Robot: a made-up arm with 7 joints. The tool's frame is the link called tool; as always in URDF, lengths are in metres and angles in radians.
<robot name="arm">
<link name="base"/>
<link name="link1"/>
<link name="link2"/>
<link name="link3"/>
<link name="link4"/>
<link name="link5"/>
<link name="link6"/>
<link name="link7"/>
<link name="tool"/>
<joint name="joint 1" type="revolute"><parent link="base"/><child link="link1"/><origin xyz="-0.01 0.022 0.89"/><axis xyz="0 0 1"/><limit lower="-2.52" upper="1.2"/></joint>
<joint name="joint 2" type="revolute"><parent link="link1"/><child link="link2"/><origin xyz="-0.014 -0.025 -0.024"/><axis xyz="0 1 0"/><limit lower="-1.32" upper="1.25"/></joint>
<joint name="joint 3" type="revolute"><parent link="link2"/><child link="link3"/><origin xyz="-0.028 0.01 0.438"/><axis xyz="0 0 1"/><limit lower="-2.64" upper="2.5"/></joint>
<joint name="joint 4" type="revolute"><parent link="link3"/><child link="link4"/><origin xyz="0.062 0.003 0.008"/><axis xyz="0 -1 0"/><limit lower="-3.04" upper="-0.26"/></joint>
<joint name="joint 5" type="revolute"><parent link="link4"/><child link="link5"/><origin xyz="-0.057 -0.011 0.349"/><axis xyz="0 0 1"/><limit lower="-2.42" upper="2.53"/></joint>
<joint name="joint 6" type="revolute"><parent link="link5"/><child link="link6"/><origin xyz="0.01 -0.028 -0.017"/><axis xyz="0 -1 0"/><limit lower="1.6" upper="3.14"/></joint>
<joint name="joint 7" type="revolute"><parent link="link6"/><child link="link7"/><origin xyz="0.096 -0.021 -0.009"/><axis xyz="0 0 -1"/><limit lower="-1.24" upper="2.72"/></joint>
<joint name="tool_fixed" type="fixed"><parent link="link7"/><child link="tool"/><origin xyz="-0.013 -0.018 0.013" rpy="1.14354 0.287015 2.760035"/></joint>
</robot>
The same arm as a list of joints. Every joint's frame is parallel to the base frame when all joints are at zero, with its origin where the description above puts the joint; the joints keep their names.
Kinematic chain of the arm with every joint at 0, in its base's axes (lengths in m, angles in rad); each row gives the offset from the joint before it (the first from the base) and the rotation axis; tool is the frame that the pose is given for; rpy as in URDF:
joint 1: xyz -0.01 0.022 0.89 axis +z
joint 2: xyz -0.014 -0.025 -0.024 axis +y
joint 3: xyz -0.028 0.01 0.438 axis +z
joint 4: xyz 0.062 0.003 0.008 axis -y
joint 5: xyz -0.057 -0.011 0.349 axis +z
joint 6: xyz 0.01 -0.028 -0.017 axis -y
joint 7: xyz 0.096 -0.021 -0.009 axis -z
tool: xyz -0.013 -0.018 0.013 rpy 1.1435 0.287 2.76
Joint limits (rad, base to tool): -2.52..1.2 -1.32..1.25 -2.64..2.5 -3.04..-0.26 -2.42..2.53 1.6..3.14 -1.24..2.72

